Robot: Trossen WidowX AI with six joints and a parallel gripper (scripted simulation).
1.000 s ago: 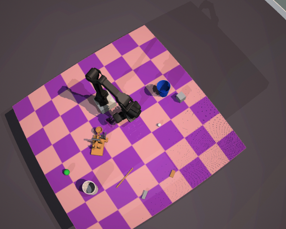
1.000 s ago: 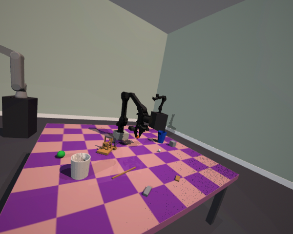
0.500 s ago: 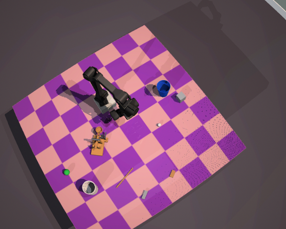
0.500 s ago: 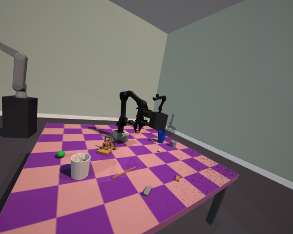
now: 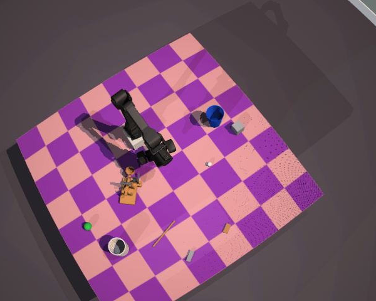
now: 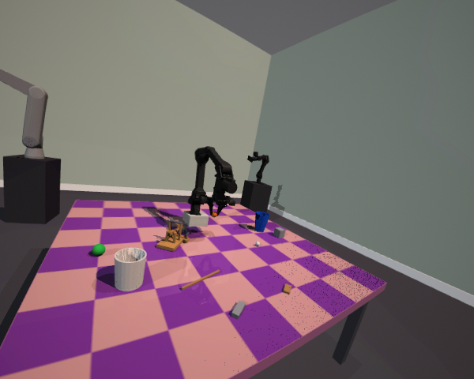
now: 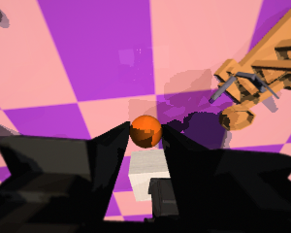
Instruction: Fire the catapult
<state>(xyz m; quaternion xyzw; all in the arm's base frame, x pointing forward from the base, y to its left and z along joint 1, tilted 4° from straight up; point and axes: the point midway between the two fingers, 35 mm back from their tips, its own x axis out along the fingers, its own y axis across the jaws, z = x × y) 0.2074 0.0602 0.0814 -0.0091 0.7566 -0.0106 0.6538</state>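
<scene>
My gripper tip is now 17 cm to the left of the wooden catapult, 7 cm above it and 4 cm short of it. The rest, counted from my gripper tip: orange ball 1 cm above; small white ball 24 cm to the left, 11 cm below, 10 cm ahead; wooden stick 35 cm ahead, 12 cm to the right, 12 cm below.
</scene>
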